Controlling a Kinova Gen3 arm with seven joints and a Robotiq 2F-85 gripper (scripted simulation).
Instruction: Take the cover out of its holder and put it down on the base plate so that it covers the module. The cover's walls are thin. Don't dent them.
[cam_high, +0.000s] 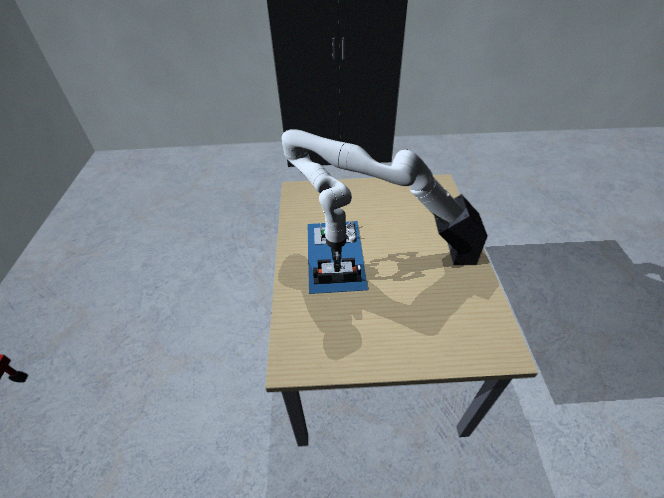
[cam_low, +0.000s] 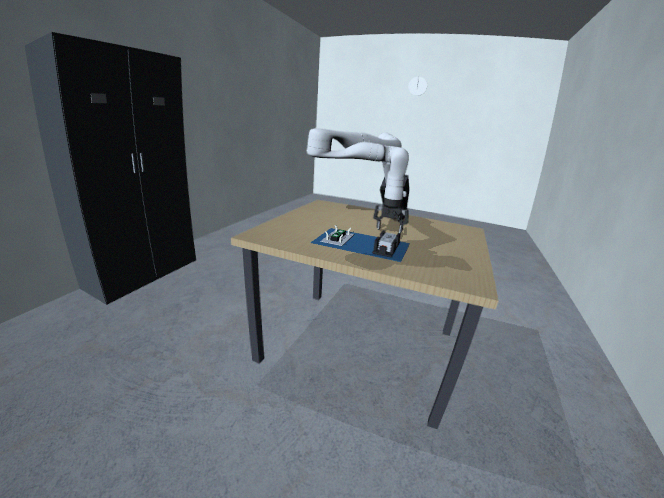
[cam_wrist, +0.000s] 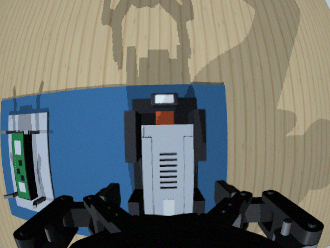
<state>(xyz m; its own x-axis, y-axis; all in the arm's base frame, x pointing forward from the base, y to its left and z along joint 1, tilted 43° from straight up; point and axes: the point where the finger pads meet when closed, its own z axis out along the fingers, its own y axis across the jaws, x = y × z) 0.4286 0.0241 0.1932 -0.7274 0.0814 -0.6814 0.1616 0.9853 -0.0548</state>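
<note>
Now: hand 60 mm above the light grey cover.
</note>
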